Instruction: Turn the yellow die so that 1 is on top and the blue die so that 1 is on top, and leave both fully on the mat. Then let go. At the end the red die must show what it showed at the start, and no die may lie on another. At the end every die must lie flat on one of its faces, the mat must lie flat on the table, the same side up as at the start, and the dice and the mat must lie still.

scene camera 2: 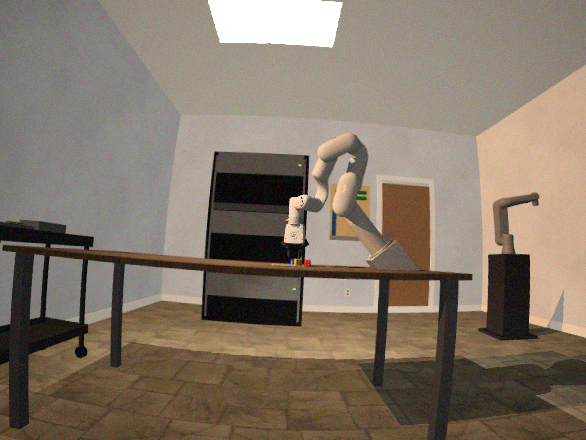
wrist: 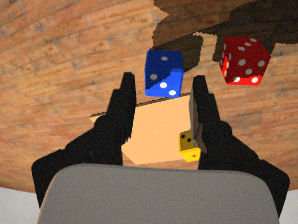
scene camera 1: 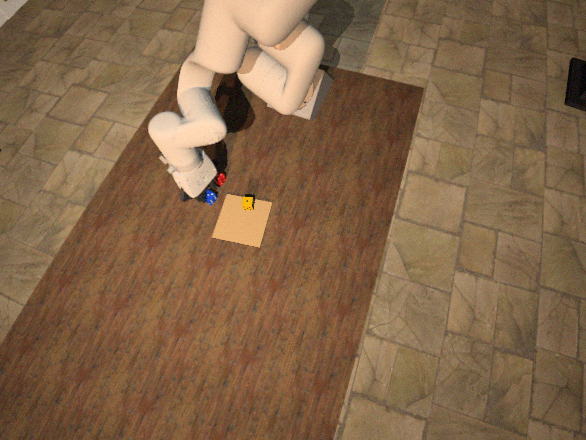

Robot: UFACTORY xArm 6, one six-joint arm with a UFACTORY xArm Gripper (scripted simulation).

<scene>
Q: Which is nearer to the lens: the blue die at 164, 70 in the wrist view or the mat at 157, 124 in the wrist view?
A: The blue die.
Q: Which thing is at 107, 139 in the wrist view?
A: The gripper.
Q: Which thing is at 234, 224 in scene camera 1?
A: A mat.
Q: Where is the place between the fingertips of the gripper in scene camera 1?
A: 207, 193
</scene>
